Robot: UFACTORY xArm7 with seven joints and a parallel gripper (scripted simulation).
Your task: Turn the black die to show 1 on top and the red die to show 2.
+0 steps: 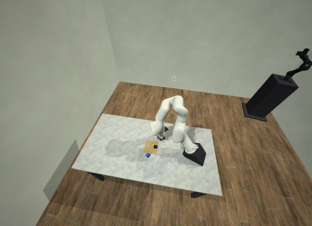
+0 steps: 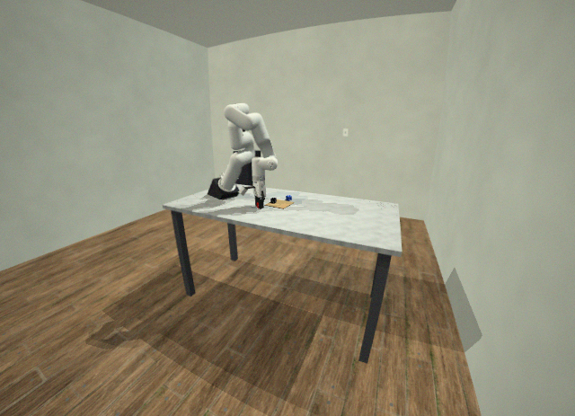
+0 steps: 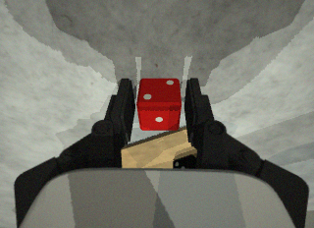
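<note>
Now: the red die 1 cm below my hand. Also, from my hand: black die: 12 cm to the left, 2 cm ahead; then blue die: 23 cm to the left, 7 cm ahead, 1 cm below; then tan mat: 13 cm to the left, 6 cm ahead, 2 cm below.
</note>
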